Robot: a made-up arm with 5 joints.
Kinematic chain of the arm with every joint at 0, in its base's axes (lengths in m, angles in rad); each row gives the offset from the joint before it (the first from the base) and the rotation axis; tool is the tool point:
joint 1: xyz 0 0 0.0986 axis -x
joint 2: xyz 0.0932 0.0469 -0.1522 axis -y
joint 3: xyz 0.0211 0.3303 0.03 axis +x
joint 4: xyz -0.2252 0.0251 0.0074 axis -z
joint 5: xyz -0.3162 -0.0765 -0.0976 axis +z
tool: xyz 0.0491 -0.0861 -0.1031
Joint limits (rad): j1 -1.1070..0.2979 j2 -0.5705..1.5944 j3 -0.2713..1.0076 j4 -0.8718..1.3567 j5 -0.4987..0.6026
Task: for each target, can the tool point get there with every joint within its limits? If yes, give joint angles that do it. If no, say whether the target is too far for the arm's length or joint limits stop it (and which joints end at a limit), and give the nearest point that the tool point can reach.
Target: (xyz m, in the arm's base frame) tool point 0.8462 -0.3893 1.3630
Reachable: no: too far | nearest point -0.1841 0.1021 0.8281 | short by 1.261 m
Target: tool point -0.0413 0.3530 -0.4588
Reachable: yes | joints -0.0562 0.7560 0.4759 -0.2910 0.5190
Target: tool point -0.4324 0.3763 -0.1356
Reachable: yes | joints 0.0547 -0.2026 0.2214 0.3576 0.0893
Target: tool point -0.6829 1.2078 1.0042
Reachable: no: too far | nearest point -0.2817 0.6861 0.5654 | short by 0.791 m
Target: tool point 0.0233 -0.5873 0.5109
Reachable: no: joint limits stop it (at a limit: joint 1, joint 2, joint 3, joint 4, joint 5) | nearest point -0.1725 -0.0099 0.0360 | short by 0.773 m
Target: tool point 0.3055 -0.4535 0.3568
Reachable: no: joint limits stop it (at a limit: joint 1, joint 2, joint 3, joint 4, joint 5) | nearest point -0.1725 -0.0099 0.0360 | short by 0.727 m
